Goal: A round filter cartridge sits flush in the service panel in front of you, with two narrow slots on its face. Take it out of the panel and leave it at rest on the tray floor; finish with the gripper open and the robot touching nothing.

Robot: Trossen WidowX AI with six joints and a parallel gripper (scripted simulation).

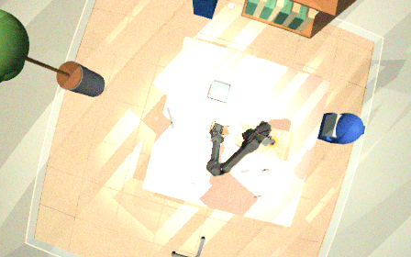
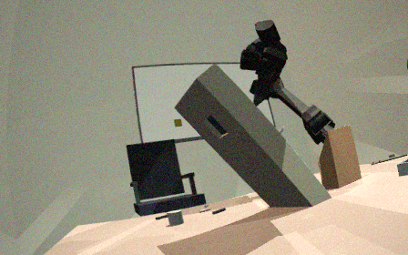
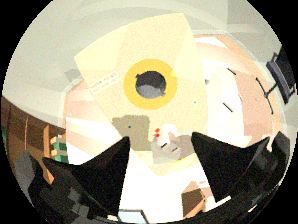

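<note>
Right now the round filter cartridge is 9 cm below my gripper tip. The rest, counted from my gripper tip: tray 36 cm behind, 24 cm to the left, 28 cm below; then service panel 5 cm ahead, 11 cm below.
</note>
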